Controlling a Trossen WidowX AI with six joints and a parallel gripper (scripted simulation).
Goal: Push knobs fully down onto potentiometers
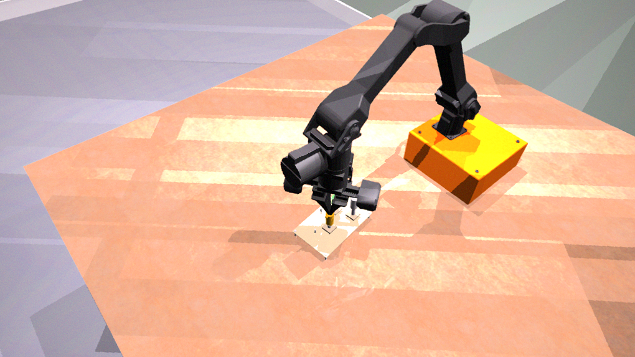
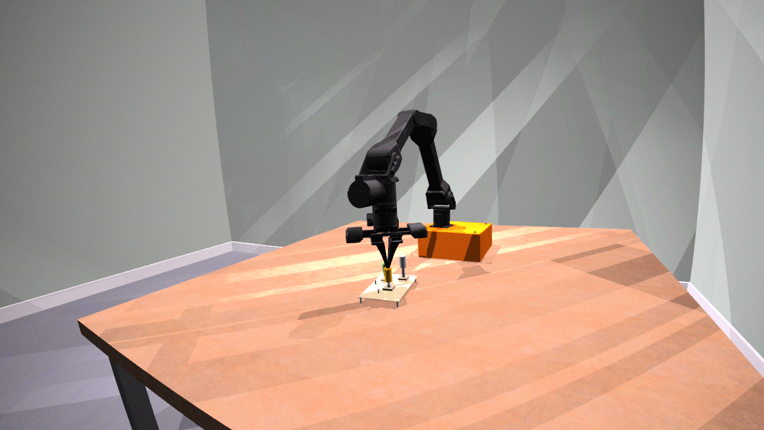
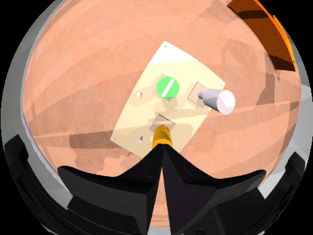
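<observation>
Now: gripper tip 1 cm above the yellow knob. Also, from my gripper tip: green knob: 4 cm behind, 3 cm to the right, 2 cm below.
</observation>
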